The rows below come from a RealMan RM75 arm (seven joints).
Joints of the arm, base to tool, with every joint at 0 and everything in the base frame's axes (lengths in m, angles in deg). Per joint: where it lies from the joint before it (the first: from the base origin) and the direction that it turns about. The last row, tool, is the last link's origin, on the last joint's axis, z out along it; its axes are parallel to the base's.
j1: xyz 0.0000 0.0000 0.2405 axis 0 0 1
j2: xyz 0.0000 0.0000 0.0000 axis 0 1 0
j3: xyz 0.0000 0.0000 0.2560 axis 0 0 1
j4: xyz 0.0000 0.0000 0.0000 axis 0 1 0
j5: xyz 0.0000 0.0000 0.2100 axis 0 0 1
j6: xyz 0.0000 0.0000 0.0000 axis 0 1 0
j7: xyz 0.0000 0.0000 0.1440 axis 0 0 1
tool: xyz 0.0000 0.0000 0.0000
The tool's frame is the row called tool.
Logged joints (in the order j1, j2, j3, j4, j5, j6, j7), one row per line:
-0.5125 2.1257 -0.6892 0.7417 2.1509 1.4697 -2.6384
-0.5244 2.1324 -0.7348 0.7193 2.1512 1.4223 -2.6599
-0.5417 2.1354 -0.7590 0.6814 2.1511 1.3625 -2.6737
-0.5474 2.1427 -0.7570 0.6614 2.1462 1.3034 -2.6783
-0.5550 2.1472 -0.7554 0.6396 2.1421 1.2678 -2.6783
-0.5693 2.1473 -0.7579 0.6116 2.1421 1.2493 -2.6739
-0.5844 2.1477 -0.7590 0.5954 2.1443 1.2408 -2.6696
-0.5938 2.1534 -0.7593 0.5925 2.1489 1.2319 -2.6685
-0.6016 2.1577 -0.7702 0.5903 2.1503 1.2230 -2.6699
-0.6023 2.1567 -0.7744 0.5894 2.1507 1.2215 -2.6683
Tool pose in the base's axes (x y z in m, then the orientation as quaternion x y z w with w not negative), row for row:
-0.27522 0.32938 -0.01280 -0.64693 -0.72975 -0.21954 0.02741
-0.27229 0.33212 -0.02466 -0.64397 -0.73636 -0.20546 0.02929
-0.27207 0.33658 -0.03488 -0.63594 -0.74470 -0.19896 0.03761
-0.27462 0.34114 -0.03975 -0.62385 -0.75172 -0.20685 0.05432
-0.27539 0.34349 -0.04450 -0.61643 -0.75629 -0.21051 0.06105
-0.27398 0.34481 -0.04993 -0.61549 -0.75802 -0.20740 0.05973
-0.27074 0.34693 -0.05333 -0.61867 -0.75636 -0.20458 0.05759
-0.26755 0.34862 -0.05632 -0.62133 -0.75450 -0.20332 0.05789
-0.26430 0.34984 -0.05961 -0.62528 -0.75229 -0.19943 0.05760
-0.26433 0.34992 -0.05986 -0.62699 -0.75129 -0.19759 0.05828
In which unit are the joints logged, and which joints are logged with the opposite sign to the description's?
The joints are logged in radians. Opposite sign: j2, j3.
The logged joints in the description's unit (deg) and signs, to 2 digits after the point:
-29.36 -121.79 39.49 42.50 123.24 84.21 -151.17
-30.05 -122.18 42.10 41.21 123.25 81.49 -152.40
-31.04 -122.35 43.49 39.04 123.25 78.07 -153.19
-31.36 -122.77 43.37 37.90 122.97 74.68 -153.46
-31.80 -123.03 43.28 36.65 122.73 72.64 -153.46
-32.62 -123.03 43.42 35.04 122.73 71.58 -153.20
-33.48 -123.05 43.49 34.11 122.86 71.09 -152.96
-34.02 -123.38 43.50 33.95 123.12 70.58 -152.89
-34.47 -123.63 44.13 33.82 123.20 70.07 -152.97
-34.51 -123.57 44.37 33.77 123.23 69.99 -152.88

